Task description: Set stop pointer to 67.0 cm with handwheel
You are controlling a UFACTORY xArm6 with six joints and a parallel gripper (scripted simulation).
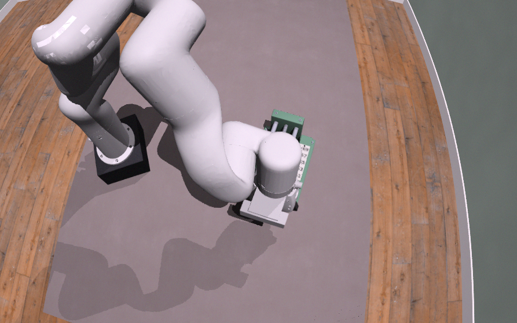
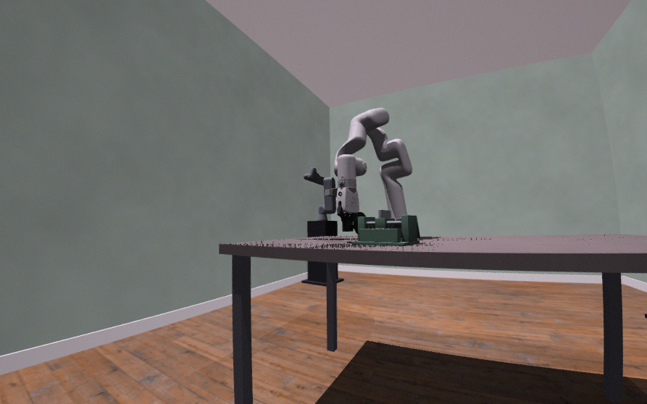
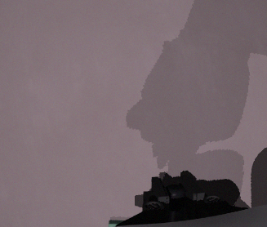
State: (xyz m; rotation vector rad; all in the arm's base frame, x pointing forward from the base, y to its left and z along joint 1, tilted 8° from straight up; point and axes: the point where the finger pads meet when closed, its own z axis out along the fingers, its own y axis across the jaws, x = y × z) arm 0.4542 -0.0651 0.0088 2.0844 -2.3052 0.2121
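Right now the black handwheel is 2 cm to the left of my hand. Also, from my hand: stop block (15 cm to the left, 3 cm above).
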